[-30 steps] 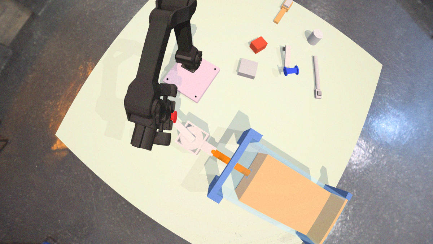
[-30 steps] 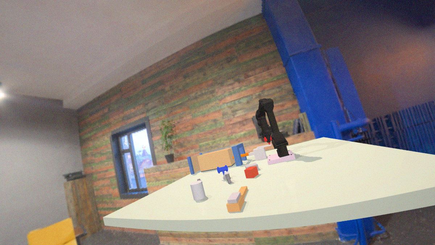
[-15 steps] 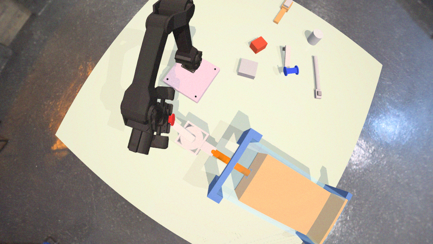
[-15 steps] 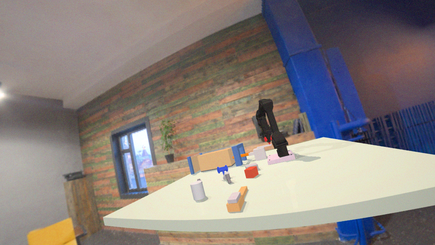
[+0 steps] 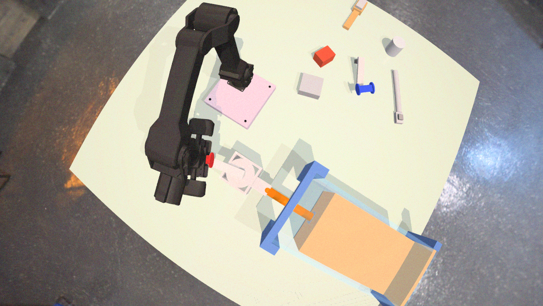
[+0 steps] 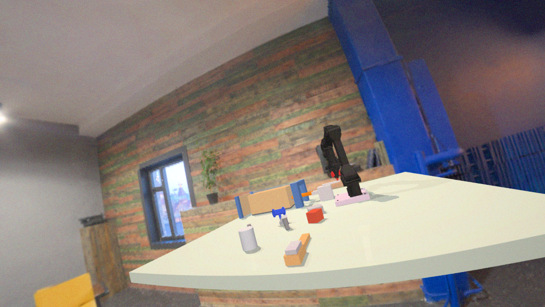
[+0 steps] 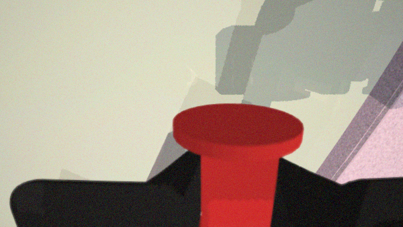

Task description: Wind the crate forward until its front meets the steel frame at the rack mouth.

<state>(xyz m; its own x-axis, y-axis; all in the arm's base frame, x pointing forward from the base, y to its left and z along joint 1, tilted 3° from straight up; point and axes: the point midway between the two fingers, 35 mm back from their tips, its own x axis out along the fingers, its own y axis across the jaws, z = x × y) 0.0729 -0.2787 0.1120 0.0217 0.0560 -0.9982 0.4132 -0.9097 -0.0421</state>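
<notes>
Now: the blue steel frame 26 cm ahead of my gripper tip, 2 cm to the left of it and 1 cm below it. The rest, counted from my gripper tip: grey block: 14 cm ahead, 38 cm to the left, 10 cm below; then crank handle with red knob: 4 cm ahead, 1 cm to the left, 1 cm below; then grey winch: 8 cm ahead, 1 cm to the left, 8 cm below.
</notes>
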